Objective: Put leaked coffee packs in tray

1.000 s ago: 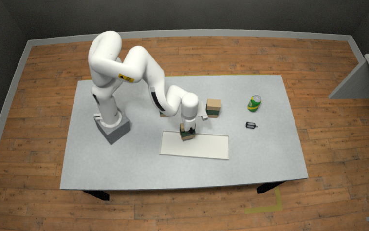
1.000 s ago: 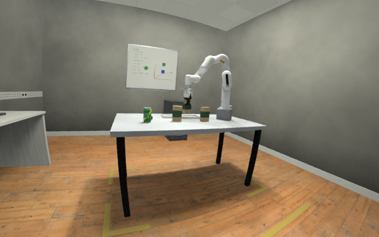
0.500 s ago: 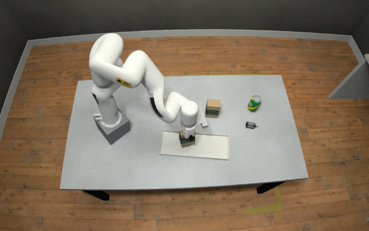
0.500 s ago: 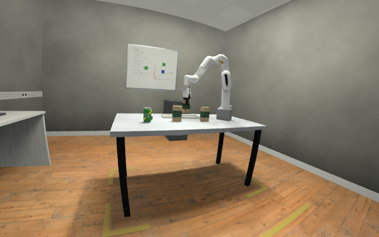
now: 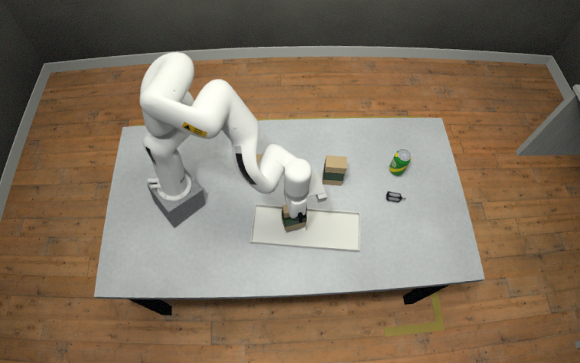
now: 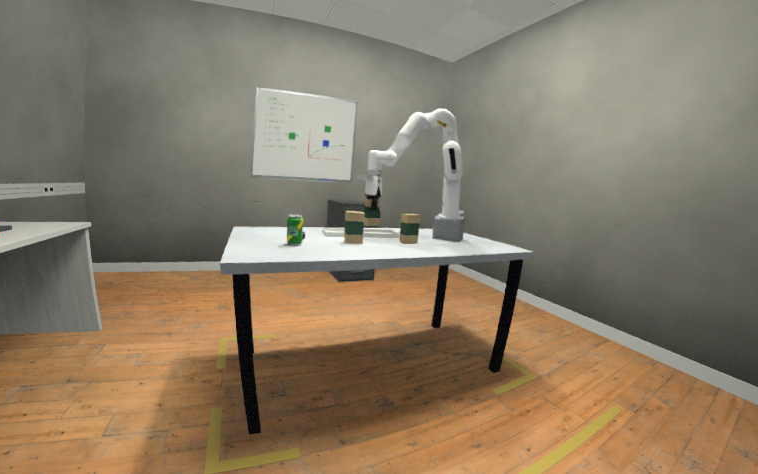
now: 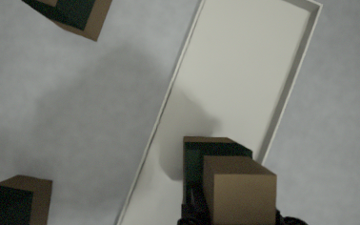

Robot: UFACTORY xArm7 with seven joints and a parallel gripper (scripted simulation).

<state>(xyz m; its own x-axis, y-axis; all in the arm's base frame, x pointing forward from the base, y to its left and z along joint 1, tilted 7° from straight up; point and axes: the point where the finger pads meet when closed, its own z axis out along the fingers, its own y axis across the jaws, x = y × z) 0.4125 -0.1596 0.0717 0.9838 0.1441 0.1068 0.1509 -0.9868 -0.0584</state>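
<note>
Right now the white tray is 160 mm below my hand, 50 mm ahead of it and 10 mm to the right of it. Also, from my hand: green soda can: 450 mm ahead, 200 mm to the left, 100 mm below.
</note>
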